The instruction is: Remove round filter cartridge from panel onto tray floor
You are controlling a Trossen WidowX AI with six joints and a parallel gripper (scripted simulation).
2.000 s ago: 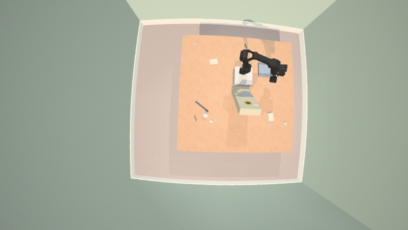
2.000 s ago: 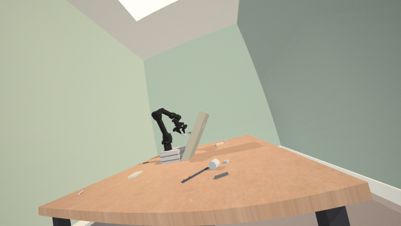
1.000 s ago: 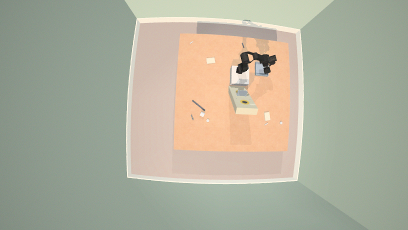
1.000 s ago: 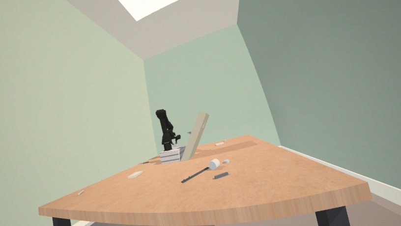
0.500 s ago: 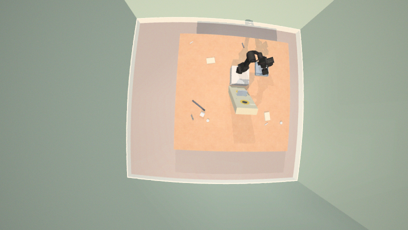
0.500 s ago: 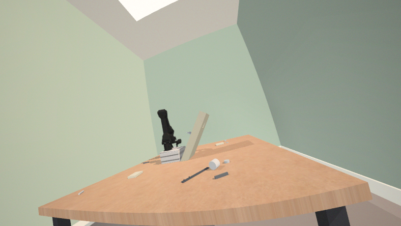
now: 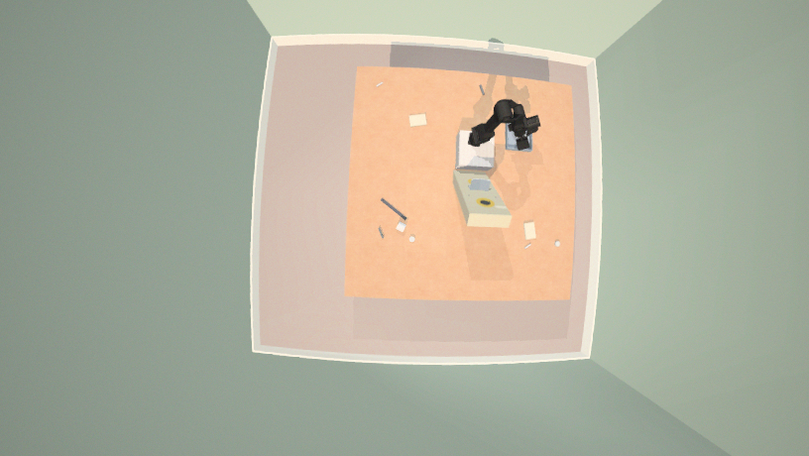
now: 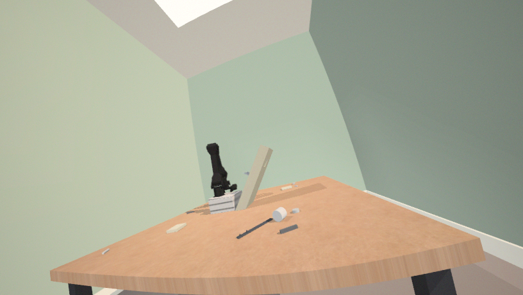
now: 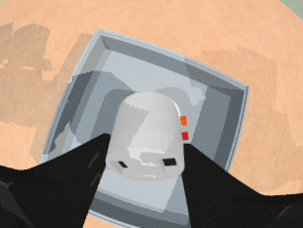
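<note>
Now: the round filter cartridge right at my gripper tip. From my gripper tip the other things lie so: blue-grey tray: 4 cm below.
</note>
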